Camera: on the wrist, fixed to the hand. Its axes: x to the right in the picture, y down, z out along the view.
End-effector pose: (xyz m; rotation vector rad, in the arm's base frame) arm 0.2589 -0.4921 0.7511 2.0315 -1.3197 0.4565
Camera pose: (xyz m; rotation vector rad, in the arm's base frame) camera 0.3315 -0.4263 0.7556 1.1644 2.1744 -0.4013
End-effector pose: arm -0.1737 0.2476 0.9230 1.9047 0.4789 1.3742
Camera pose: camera -0.2176 0.3134 0.8649 -0.7631 1.9090 -0.4080
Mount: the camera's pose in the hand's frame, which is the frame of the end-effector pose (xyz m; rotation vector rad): -0.0102 -0.0817 -0.0534 -0.0988 0.7445 -3.0403
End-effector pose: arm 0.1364 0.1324 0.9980 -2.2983 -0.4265 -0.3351
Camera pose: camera 0.0886 0.1450 1.0828 -0.5187 2.2873 1.7271
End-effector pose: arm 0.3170 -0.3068 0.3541 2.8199 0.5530 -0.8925
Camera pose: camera 0.3063 -0.2220 0.4023 0.2789 -2.4774 -0.4306
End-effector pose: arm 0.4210 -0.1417 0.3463 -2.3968 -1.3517 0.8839
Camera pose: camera 0.3938 -0.1023 0.4320 0.9458 -1.9942 -0.8440
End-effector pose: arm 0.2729 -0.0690 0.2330 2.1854 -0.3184 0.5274
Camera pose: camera 0.2827 0.0236 0.2020 0.1740 2.5411 -0.5543
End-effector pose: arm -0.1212 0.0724 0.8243 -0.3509 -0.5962 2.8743
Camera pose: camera -0.0865 0.1634 0.8122 -0.0778 -0.2499 -0.2401
